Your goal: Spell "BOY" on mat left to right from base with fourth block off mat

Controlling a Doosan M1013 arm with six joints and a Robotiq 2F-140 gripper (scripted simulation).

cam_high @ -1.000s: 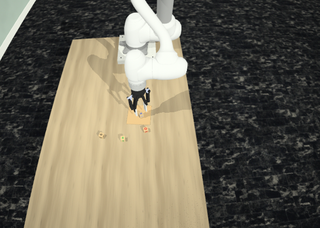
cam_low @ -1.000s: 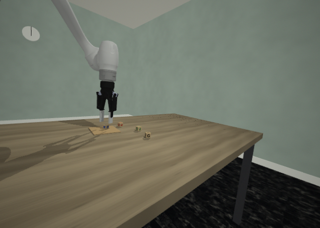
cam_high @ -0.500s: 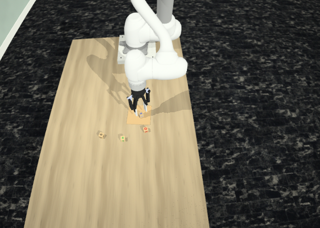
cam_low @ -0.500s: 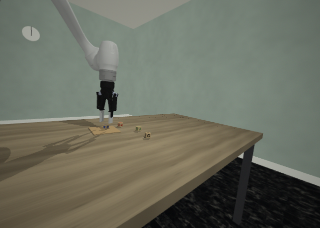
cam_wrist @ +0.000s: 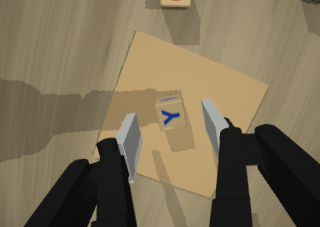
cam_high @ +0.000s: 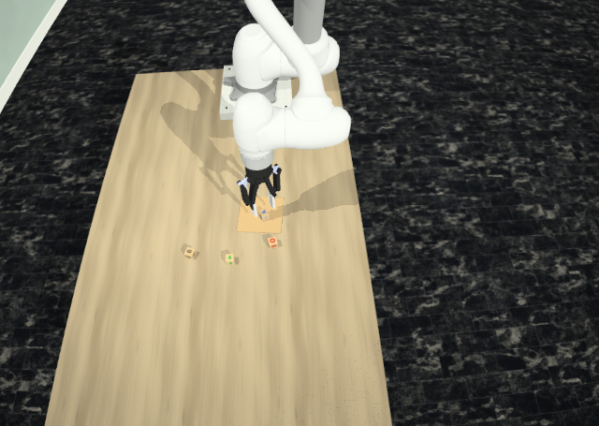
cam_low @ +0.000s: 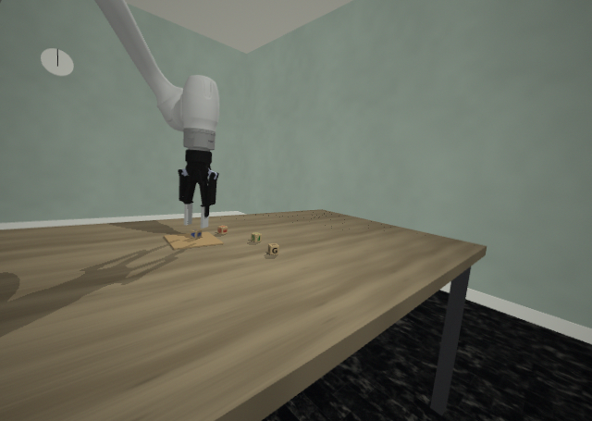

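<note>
Now: hand 10 mm past the tan square mat, 10 mm to the left of it and 70 mm above it.
</note>
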